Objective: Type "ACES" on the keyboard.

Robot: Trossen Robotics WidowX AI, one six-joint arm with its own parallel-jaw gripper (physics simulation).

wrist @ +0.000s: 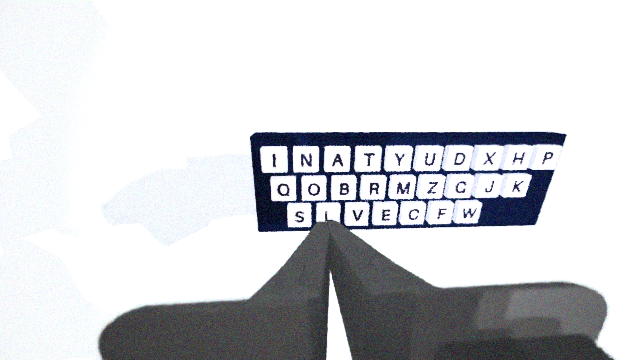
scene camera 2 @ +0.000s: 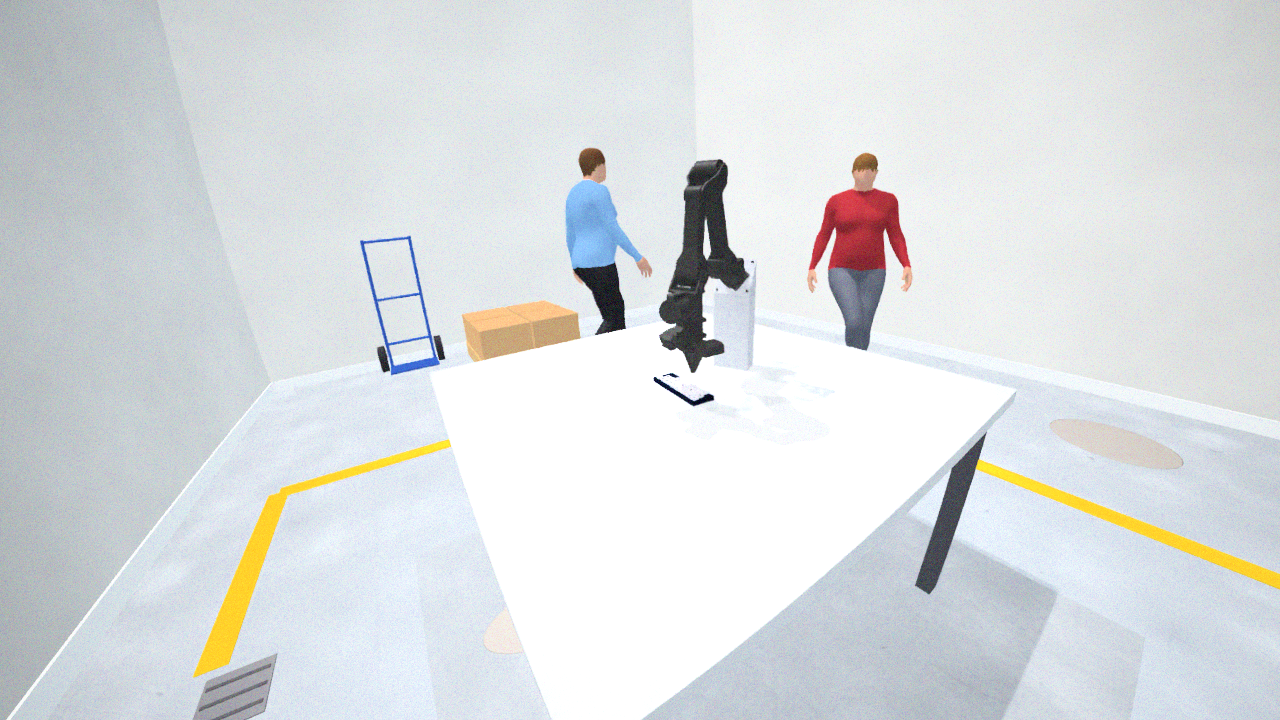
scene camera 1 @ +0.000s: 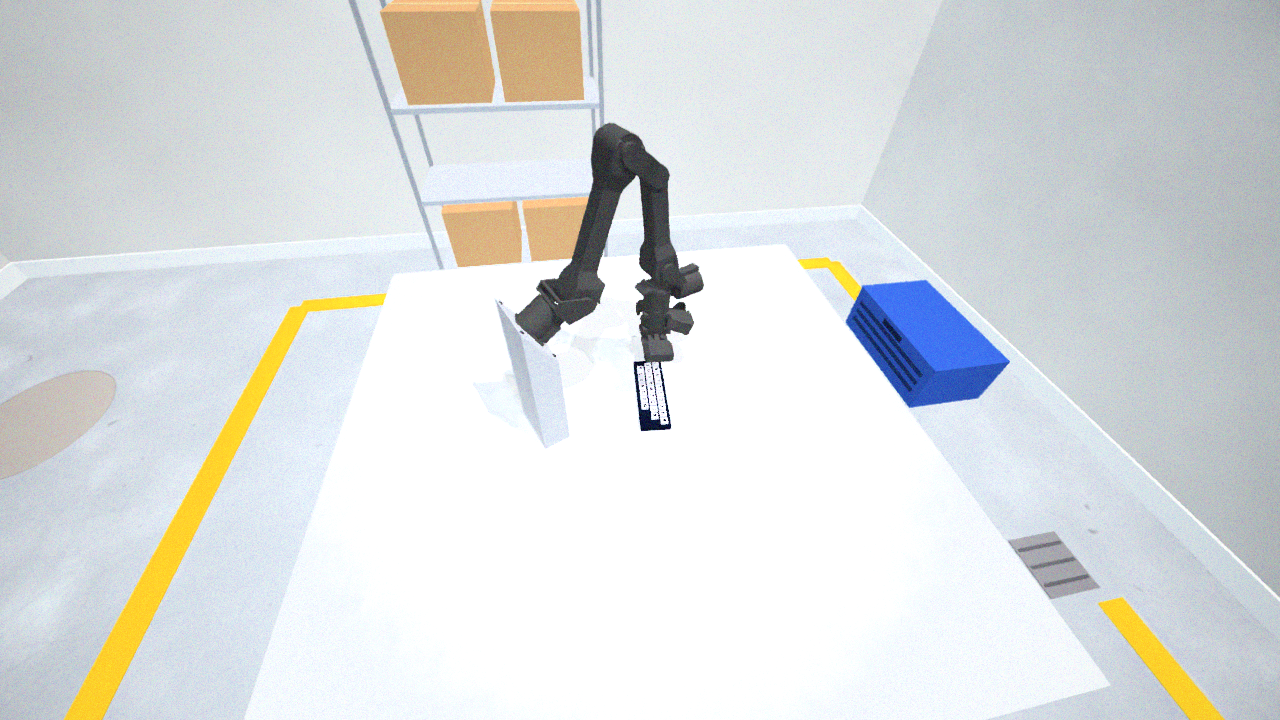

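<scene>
A dark blue keyboard with white keys lies flat on the table. In the wrist view the A key is in the top row. The S key, E key and C key are in the bottom row. My gripper is shut and empty, pointing down. In the wrist view its tips cover the lower part of the L key, between S and V. In scene camera 2 the tips appear a little above the keyboard; the exact height is unclear.
A tall pale block stands on the white table beside the arm's base. A blue cabinet is beyond the table's right side in scene camera 1. Two people stand behind the table.
</scene>
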